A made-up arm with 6 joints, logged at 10 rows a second.
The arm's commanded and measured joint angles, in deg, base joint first. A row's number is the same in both.
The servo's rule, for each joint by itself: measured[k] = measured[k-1] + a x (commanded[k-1-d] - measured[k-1]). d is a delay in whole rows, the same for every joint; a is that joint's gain. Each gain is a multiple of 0.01, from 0.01 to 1. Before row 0 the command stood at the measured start. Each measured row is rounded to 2 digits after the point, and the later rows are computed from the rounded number. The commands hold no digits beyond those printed.
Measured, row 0:
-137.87, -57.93, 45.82, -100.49, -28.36, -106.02
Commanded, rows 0 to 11:
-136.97, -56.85, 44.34, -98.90, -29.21, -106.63
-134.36, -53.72, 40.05, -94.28, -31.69, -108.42
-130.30, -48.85, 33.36, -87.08, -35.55, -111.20
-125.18, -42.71, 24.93, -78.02, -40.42, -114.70
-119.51, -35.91, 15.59, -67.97, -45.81, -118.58
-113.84, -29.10, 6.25, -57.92, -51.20, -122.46
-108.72, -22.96, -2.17, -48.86, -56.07, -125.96
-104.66, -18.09, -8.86, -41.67, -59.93, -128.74
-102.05, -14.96, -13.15, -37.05, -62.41, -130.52
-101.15, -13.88, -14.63, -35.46, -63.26, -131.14
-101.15, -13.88, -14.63, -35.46, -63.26, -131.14
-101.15, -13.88, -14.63, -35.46, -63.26, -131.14
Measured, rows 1 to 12:
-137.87, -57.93, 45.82, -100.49, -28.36, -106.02
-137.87, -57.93, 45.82, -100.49, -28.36, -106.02
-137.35, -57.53, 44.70, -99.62, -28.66, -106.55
-135.62, -56.12, 41.17, -96.68, -29.72, -108.18
-132.53, -53.43, 35.23, -91.40, -31.76, -110.81
-128.27, -49.46, 27.40, -84.04, -34.79, -114.19
-123.19, -44.45, 18.42, -75.20, -38.65, -118.01
-117.77, -38.77, 9.17, -65.70, -43.04, -121.88
-112.52, -32.92, 0.55, -56.44, -47.60, -125.43
-107.96, -27.43, -6.60, -48.32, -51.92, -128.31
-104.53, -22.82, -11.58, -42.12, -55.59, -130.23
-102.57, -19.51, -13.90, -38.46, -58.27, -131.02
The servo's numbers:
d 2
a 0.58 0.37 0.76 0.55 0.35 0.87

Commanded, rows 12 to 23:
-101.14, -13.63, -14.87, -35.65, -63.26, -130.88
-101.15, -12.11, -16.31, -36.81, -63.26, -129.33
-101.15, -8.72, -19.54, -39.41, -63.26, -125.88
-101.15, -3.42, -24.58, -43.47, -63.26, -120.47
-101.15, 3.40, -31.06, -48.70, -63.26, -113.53
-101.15, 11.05, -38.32, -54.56, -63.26, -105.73
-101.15, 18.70, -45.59, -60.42, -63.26, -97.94
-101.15, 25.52, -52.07, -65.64, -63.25, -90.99
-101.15, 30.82, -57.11, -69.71, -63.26, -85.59
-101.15, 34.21, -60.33, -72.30, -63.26, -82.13
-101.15, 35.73, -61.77, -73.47, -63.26, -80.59
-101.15, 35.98, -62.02, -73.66, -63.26, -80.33
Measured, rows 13 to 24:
-101.75, -17.43, -14.45, -36.81, -60.02, -131.12
-101.40, -16.12, -14.59, -36.07, -61.15, -131.14
-101.25, -15.20, -14.80, -35.84, -61.89, -130.91
-101.19, -14.06, -15.95, -36.37, -62.37, -129.54
-101.17, -12.08, -18.68, -38.04, -62.68, -126.36
-101.16, -8.88, -23.16, -41.03, -62.88, -121.24
-101.15, -4.34, -29.16, -45.25, -63.01, -114.53
-101.15, 1.35, -36.12, -50.37, -63.10, -106.87
-101.15, 7.77, -43.32, -55.90, -63.16, -99.10
-101.15, 14.34, -49.97, -61.26, -63.19, -92.04
-101.15, 20.44, -55.40, -65.91, -63.21, -86.43
-101.15, 25.53, -59.15, -69.42, -63.23, -82.69

